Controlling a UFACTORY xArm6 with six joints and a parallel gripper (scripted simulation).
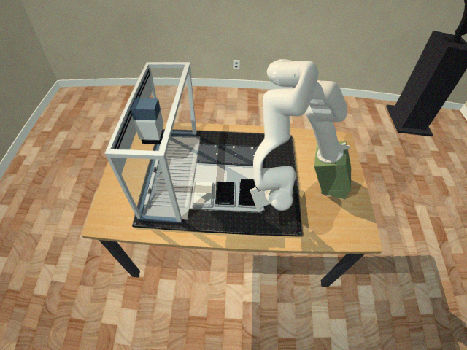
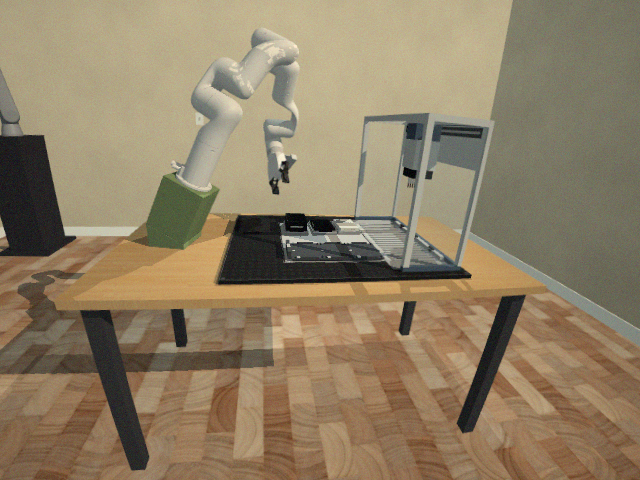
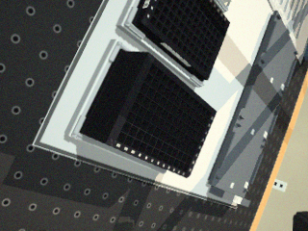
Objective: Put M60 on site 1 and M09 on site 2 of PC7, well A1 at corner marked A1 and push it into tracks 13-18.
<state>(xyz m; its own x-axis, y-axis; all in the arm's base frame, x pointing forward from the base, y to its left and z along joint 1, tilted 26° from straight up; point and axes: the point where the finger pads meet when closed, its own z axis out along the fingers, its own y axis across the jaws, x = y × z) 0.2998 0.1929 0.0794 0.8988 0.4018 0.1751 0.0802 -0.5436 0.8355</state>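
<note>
Right now the nest S1 is 6 cm ahead of my hand, 6 cm to the right of it and 16 cm below it. From my hand the other things lie so: plate nest (28 cm ahead, 5 cm to the right, 16 cm below); apron (17 cm ahead, 18 cm to the right, 17 cm below); black 96-well plate (18 cm ahead, 6 cm to the right, 15 cm below).
</note>
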